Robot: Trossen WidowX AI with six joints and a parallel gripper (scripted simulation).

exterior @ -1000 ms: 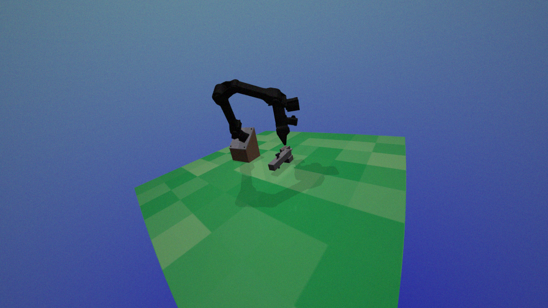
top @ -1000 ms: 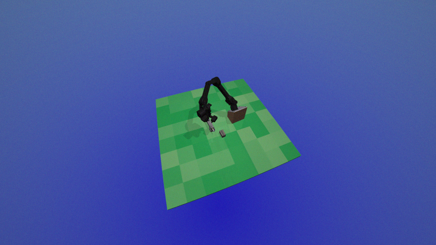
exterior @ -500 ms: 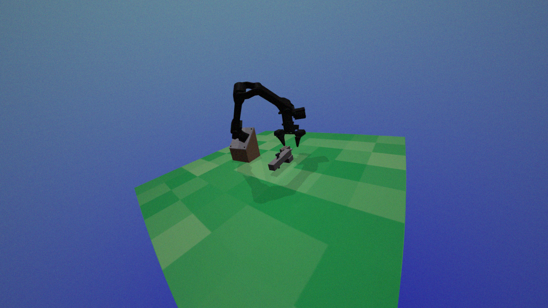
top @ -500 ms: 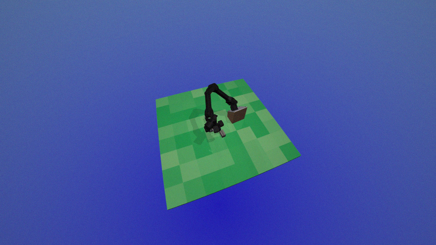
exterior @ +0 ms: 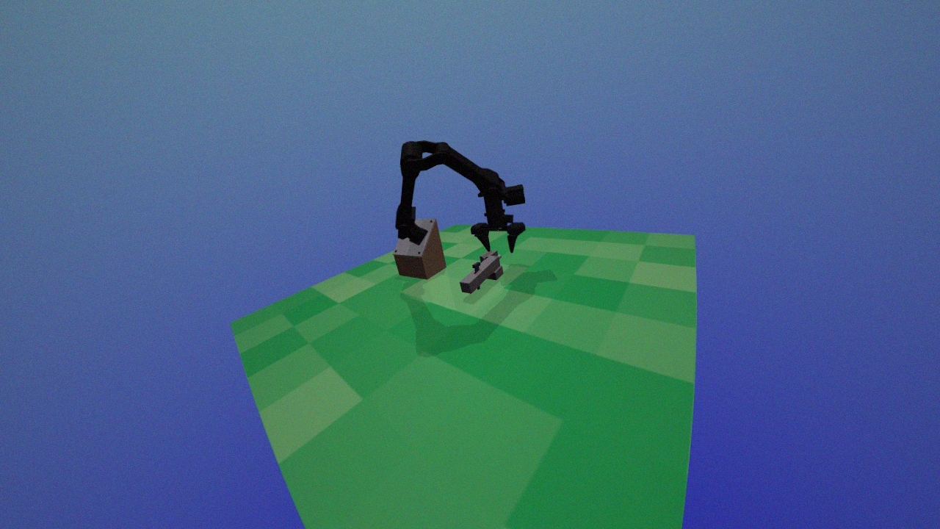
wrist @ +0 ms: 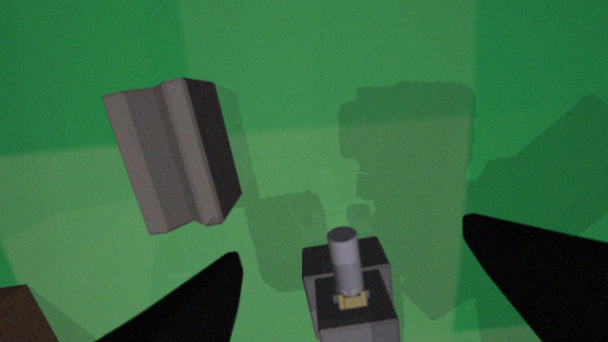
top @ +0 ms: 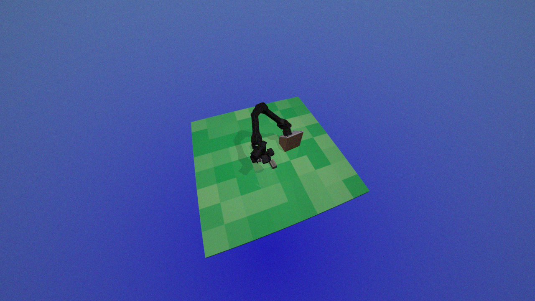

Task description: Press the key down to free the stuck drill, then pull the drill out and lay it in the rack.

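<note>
Right now my gripper tip is 7 cm to the left of the drill, 2 cm above it and 1 cm short of it. The rest, counted from my gripper tip: dark part 15 cm to the right, 3 cm ahead, 1 cm below; then rack 8 cm behind, 5 cm below, 3 cm to the left.
</note>
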